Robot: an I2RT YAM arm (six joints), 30 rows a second.
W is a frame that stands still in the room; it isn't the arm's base.
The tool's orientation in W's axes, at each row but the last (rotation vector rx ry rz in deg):
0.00 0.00 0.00
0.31 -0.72 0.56
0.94 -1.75 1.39
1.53 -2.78 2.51
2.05 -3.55 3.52
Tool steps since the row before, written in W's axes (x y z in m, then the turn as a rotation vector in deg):
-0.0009 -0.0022 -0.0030 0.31 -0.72 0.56
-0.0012 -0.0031 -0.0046 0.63 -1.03 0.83
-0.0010 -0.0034 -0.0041 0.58 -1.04 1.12
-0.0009 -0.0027 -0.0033 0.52 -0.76 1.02
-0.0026 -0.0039 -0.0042 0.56 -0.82 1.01
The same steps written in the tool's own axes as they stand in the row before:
-0.0009 -0.0022 -0.0030 0.31 -0.72 0.56
-0.0013 -0.0031 -0.0046 0.63 -1.03 0.83
-0.0012 -0.0034 -0.0040 0.59 -1.04 1.12
-0.0012 -0.0027 -0.0032 0.54 -0.76 1.01
-0.0031 -0.0039 -0.0039 0.57 -0.82 1.00

